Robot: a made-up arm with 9 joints. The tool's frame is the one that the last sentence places.
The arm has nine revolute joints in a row. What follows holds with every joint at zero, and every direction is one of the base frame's. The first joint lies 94.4 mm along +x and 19.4 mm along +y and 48.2 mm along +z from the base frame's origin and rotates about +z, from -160.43 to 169.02 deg. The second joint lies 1 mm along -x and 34.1 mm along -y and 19.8 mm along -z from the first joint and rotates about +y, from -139.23 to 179.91 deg. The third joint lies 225.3 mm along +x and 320.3 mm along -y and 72 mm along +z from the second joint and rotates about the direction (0.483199, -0.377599, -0.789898), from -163.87 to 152.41 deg. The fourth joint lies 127.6 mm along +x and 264.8 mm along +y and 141.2 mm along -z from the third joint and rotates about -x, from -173.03 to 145.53 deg. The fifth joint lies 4.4 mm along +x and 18.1 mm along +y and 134.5 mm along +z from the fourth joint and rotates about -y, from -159.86 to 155.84 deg. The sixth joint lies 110.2 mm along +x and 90.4 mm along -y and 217.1 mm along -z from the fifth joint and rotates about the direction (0.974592, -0.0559, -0.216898), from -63.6 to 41.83 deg. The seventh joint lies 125.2 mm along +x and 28.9 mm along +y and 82.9 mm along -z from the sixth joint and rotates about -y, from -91.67 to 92.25 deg. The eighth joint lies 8.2 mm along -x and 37.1 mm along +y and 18.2 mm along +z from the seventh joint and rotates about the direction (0.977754, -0.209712, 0.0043), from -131.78 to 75.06 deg. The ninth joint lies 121.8 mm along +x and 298.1 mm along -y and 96.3 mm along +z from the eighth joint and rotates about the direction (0.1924, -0.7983, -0.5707), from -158.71 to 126.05 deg. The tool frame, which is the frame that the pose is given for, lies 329.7 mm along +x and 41.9 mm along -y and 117.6 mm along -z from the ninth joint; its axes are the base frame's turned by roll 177.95, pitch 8.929 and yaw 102.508 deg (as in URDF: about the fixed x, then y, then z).
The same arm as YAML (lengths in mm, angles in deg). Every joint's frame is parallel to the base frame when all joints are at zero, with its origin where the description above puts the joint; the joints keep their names.
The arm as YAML. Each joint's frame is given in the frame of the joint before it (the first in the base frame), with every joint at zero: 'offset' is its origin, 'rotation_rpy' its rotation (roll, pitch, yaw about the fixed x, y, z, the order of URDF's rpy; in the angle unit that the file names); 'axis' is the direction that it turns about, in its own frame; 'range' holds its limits. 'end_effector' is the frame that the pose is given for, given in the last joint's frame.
length_unit: mm
angle_unit: deg
chain:
  - id: joint 1
    offset: [94.4, 19.4, 48.2]
    rotation_rpy: [0.0, 0.0, 0.0]
    axis: [0.0, 0.0, 1.0]
    range: [-160.43, 169.02]
  - id: joint 2
    offset: [-1.0, -34.1, -19.8]
    rotation_rpy: [0.0, 0.0, 0.0]
    axis: [0.0, 1.0, 0.0]
    range: [-139.23, 179.91]
  - id: joint 3
    offset: [225.3, -320.3, 72.0]
    rotation_rpy: [0.0, 0.0, 0.0]
    axis: [0.483199, -0.377599, -0.789898]
    range: [-163.87, 152.41]
  - id: joint 4
    offset: [127.6, 264.8, -141.2]
    rotation_rpy: [0.0, 0.0, 0.0]
    axis: [-1.0, 0.0, 0.0]
    range: [-173.03, 145.53]
  - id: joint 5
    offset: [4.4, 18.1, 134.5]
    rotation_rpy: [0.0, 0.0, 0.0]
    axis: [0.0, -1.0, 0.0]
    range: [-159.86, 155.84]
  - id: joint 6
    offset: [110.2, -90.4, -217.1]
    rotation_rpy: [0.0, 0.0, 0.0]
    axis: [0.974592, -0.0559, -0.216898]
    range: [-63.6, 41.83]
  - id: joint 7
    offset: [125.2, 28.9, -82.9]
    rotation_rpy: [0.0, 0.0, 0.0]
    axis: [0.0, -1.0, 0.0]
    range: [-91.67, 92.25]
  - id: joint 8
    offset: [-8.2, 37.1, 18.2]
    rotation_rpy: [0.0, 0.0, 0.0]
    axis: [0.977758, -0.209691, 0.0043]
    range: [-131.78, 75.06]
  - id: joint 9
    offset: [121.8, -298.1, 96.3]
    rotation_rpy: [0.0, 0.0, 0.0]
    axis: [0.1924, -0.7983, -0.5707]
    range: [-158.71, 126.05]
end_effector:
  offset: [329.7, -41.9, -117.6]
  rotation_rpy: [177.95, 8.93, 102.51]

